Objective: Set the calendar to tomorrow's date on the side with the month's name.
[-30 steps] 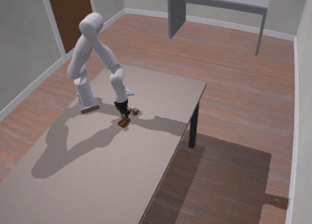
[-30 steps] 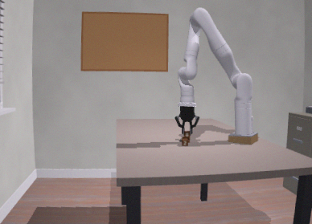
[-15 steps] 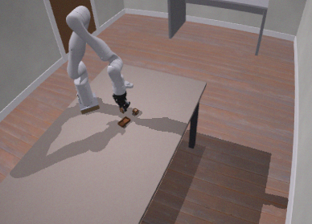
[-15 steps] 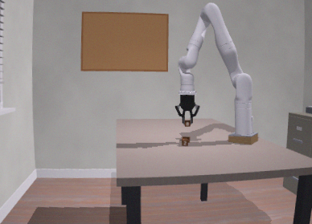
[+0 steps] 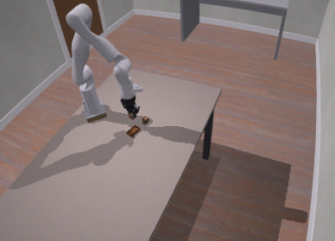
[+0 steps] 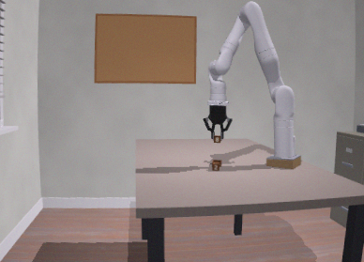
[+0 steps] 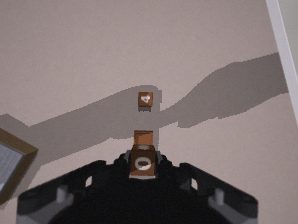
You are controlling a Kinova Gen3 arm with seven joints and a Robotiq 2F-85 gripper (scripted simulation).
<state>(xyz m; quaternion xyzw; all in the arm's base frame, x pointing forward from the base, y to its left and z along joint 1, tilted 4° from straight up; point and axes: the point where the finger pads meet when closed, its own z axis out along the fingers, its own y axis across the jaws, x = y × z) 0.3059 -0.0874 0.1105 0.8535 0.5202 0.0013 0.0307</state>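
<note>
Now: the brown calendar tray 13 cm below my hand, 1 cm to the right of it and 1 cm behind it. From my hand the other things lie so: brown number cube 1 cm below; digit cube 12 cm below, 8 cm to the left, 4 cm ahead.
</note>
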